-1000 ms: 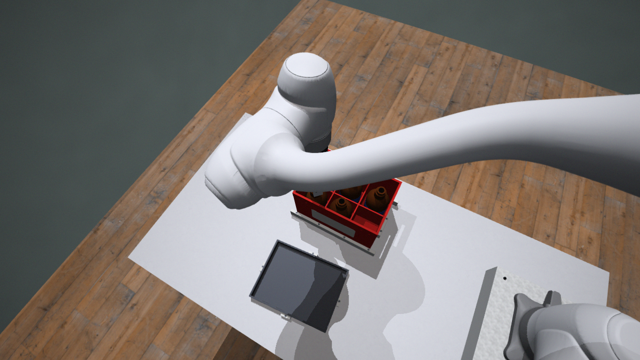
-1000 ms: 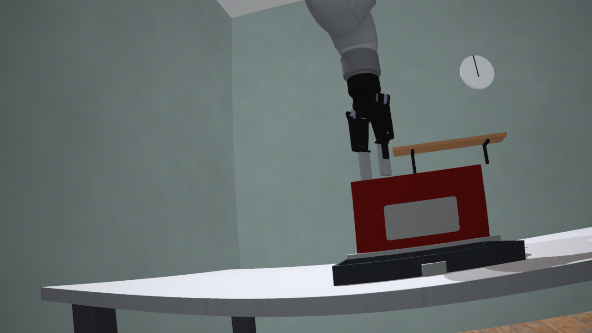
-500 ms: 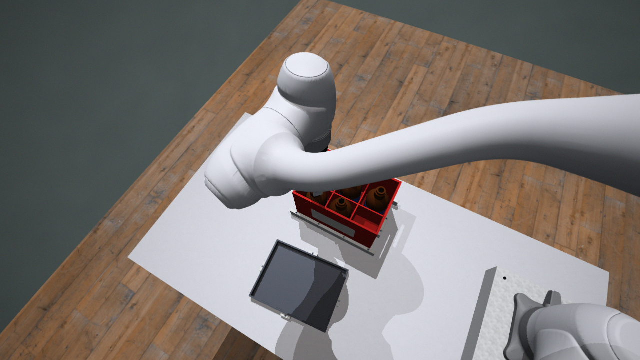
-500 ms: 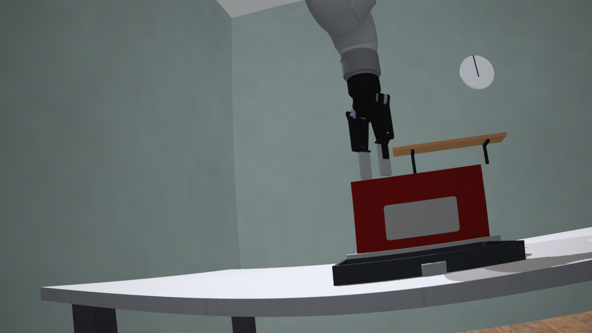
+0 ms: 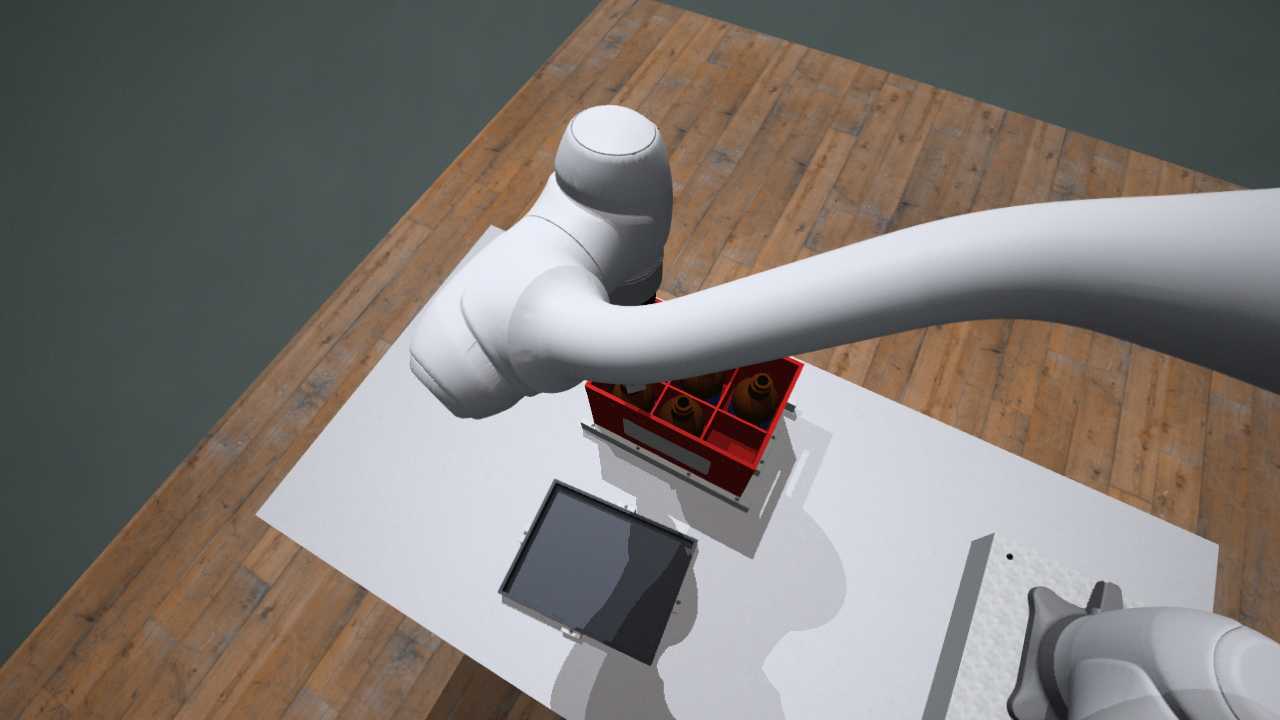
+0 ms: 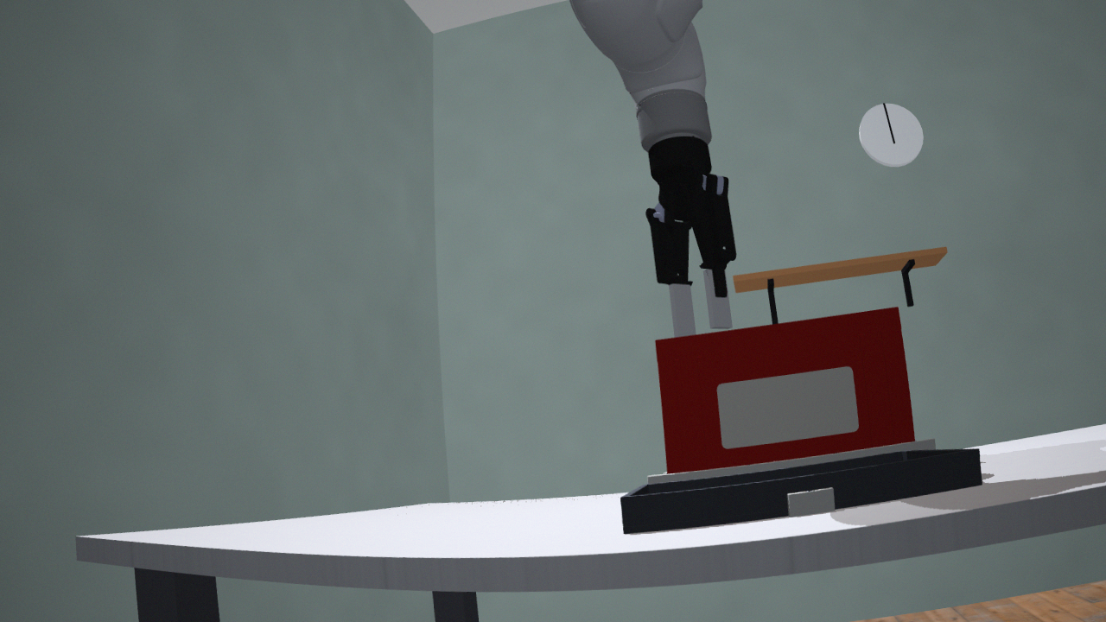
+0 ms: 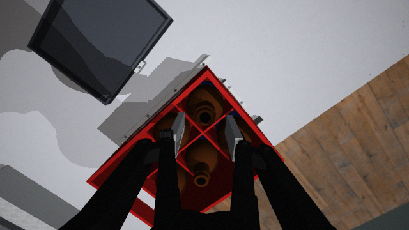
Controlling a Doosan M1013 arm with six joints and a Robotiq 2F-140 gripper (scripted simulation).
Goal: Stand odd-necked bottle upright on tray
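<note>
Right now the crate is 9 cm behind my hand, 4 cm to the right of it and 13 cm below it. Round my hand: dark tray: 7 cm behind, 25 cm to the left, 20 cm below.
</note>
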